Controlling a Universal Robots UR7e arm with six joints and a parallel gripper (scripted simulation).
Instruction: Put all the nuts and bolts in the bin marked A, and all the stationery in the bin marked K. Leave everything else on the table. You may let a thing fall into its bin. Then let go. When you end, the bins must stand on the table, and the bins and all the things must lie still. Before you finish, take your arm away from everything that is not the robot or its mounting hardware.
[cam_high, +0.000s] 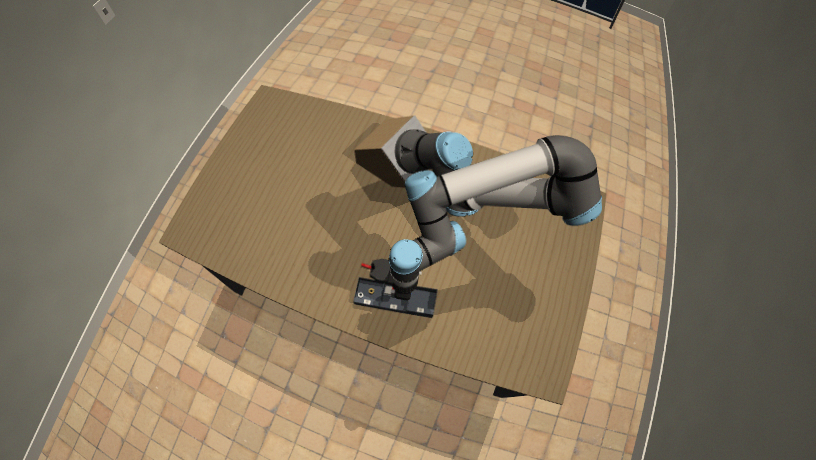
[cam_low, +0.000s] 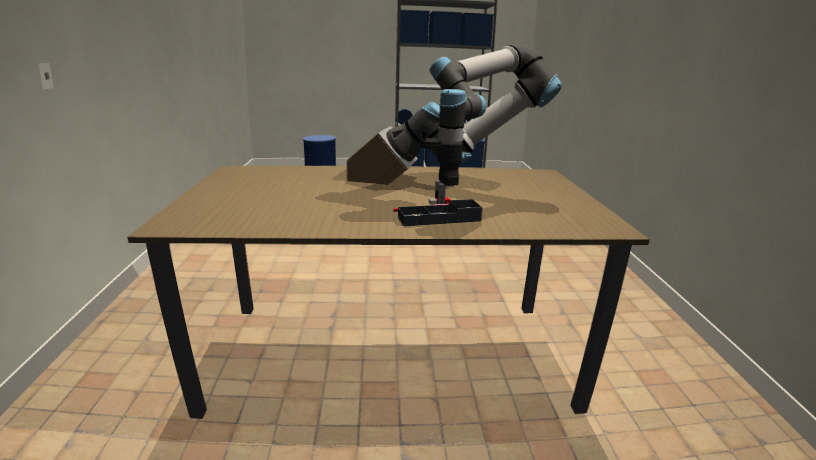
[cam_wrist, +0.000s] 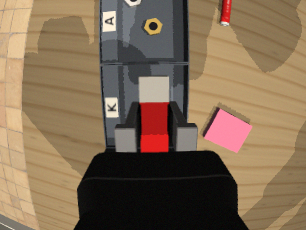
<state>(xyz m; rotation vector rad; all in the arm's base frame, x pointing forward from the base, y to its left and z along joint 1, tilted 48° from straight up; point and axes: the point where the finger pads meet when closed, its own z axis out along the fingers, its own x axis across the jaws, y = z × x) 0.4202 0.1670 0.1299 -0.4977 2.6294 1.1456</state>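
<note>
The three joined bins lies 10 mm ahead of my hand and 50 mm below it. Round my hand: brass nut 30 mm ahead, 70 mm to the right, 60 mm below; then pink flat block 100 mm behind, 60 mm below; then white eraser 10 mm to the right, 10 mm below.
</note>
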